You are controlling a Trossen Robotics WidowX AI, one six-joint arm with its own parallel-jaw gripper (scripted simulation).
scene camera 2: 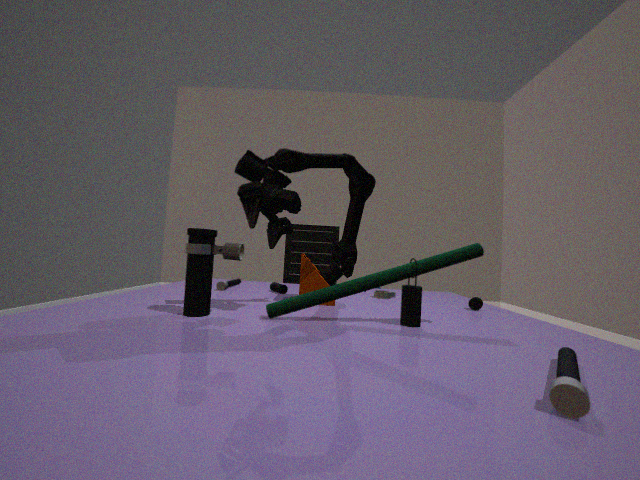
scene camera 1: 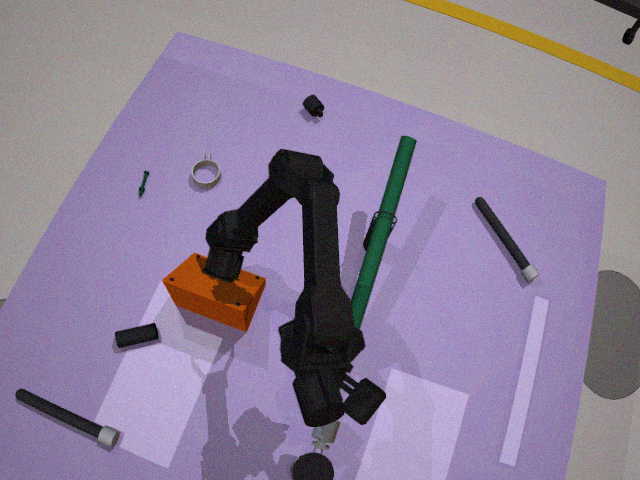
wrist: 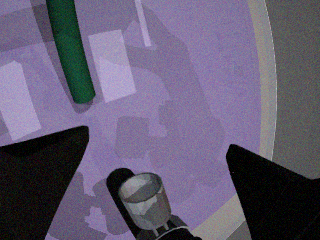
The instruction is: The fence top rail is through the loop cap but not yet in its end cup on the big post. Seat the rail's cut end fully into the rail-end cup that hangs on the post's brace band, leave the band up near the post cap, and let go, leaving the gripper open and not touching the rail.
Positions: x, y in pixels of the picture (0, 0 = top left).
Labels:
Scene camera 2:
my gripper: 262, 238
green top rail: 324, 295
short black post: 410, 314
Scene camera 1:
my gripper: 348, 391
green top rail: 381, 231
short black cylinder: 142, 333
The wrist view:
my gripper: 161, 143
grey rail-end cup: 143, 195

